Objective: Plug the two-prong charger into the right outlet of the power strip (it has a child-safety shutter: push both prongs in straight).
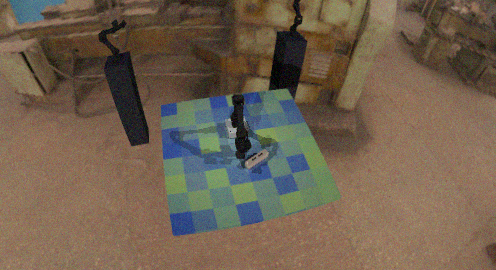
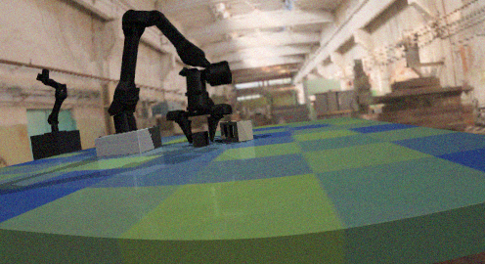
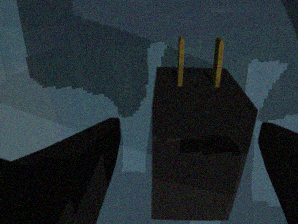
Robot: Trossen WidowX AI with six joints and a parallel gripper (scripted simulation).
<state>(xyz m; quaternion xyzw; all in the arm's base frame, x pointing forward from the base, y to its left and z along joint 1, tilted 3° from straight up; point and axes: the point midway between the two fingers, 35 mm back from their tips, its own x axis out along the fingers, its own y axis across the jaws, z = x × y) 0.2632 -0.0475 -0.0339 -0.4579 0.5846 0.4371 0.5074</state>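
My gripper tip is now 2 cm to the right of the black two-prong charger and 1 cm below it.
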